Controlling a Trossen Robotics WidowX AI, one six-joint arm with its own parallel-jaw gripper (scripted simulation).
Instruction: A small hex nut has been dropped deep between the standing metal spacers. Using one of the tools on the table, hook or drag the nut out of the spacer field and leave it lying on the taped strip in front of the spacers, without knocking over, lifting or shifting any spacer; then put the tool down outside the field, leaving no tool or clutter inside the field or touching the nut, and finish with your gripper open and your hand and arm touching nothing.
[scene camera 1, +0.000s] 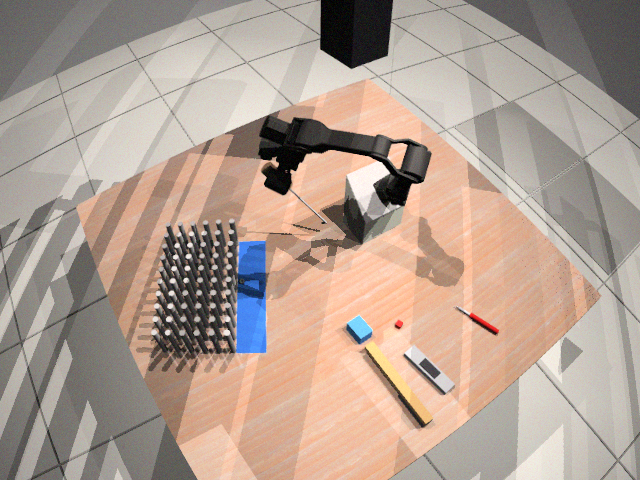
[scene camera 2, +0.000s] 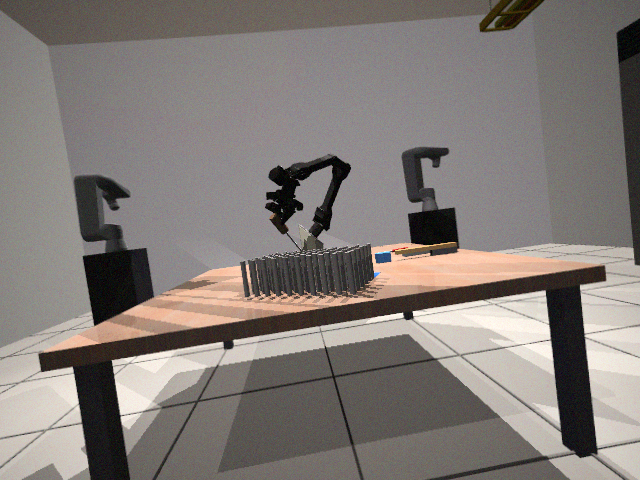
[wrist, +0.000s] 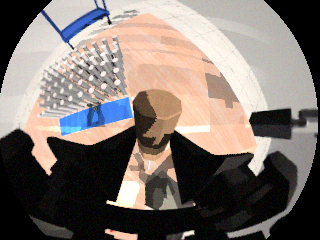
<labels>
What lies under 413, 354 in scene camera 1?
A grey bar.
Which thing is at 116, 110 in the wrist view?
A blue taped strip.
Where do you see my gripper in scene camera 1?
275, 178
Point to a blue taped strip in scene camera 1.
251, 331
</labels>
